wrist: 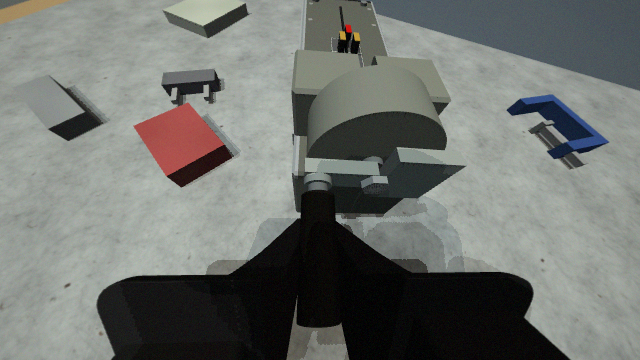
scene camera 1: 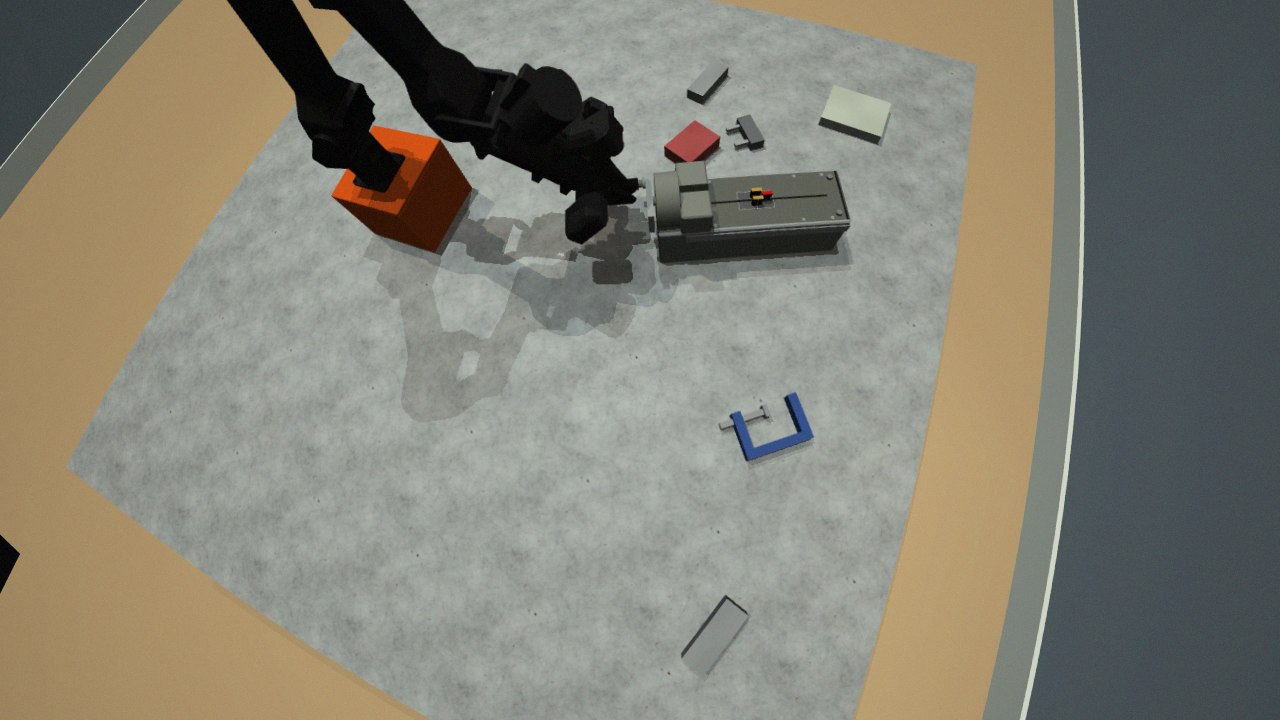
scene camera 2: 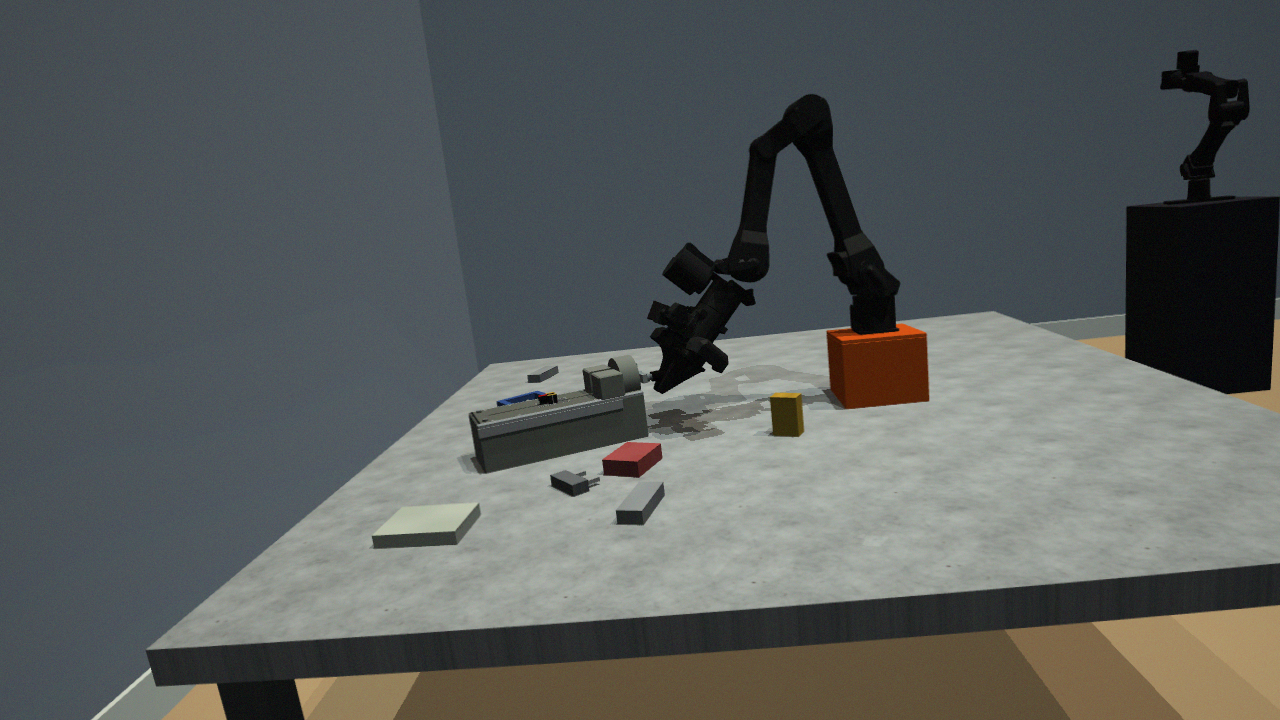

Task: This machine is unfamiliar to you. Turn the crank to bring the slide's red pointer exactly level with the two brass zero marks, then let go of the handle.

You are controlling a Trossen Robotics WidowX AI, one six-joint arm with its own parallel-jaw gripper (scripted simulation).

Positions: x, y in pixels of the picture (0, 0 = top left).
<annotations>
my gripper: wrist 315, 225; scene camera 1; scene camera 2
red block: wrist 184, 146; scene camera 1; scene camera 2
yellow block: scene camera 2 786, 408; not seen in the wrist view (out of frame)
grey bar: wrist 55, 107; scene camera 1 715, 73; scene camera 2 638, 506
same spot on my gripper: (scene camera 2: 682, 365) = (scene camera 1: 601, 174)
same spot on red block: (scene camera 2: 633, 459) = (scene camera 1: 696, 125)
</annotations>
